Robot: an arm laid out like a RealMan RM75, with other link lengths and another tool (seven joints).
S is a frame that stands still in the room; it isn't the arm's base.
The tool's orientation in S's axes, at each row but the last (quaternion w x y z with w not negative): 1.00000, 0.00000, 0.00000, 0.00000; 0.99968, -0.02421, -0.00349, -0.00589; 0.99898, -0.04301, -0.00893, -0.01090; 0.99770, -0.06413, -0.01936, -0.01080; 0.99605, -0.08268, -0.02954, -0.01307; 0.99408, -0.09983, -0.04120, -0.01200
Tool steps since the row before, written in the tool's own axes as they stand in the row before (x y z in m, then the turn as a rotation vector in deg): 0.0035, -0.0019, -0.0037, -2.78, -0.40, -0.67; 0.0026, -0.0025, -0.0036, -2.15, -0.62, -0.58; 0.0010, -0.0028, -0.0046, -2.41, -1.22, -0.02; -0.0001, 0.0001, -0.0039, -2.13, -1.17, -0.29; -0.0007, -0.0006, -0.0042, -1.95, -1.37, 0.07; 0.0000, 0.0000, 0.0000, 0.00, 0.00, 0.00
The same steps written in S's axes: 0.0035, -0.0019, -0.0037, -2.78, -0.40, -0.67; 0.0026, -0.0027, -0.0035, -2.15, -0.62, -0.56; 0.0010, -0.0032, -0.0043, -2.44, -1.17, 0.04; 0.0000, -0.0004, -0.0039, -2.15, -1.16, -0.22; -0.0005, -0.0013, -0.0041, -1.99, -1.30, 0.17; 0.0000, 0.0000, 0.0000, 0.00, 0.00, 0.00
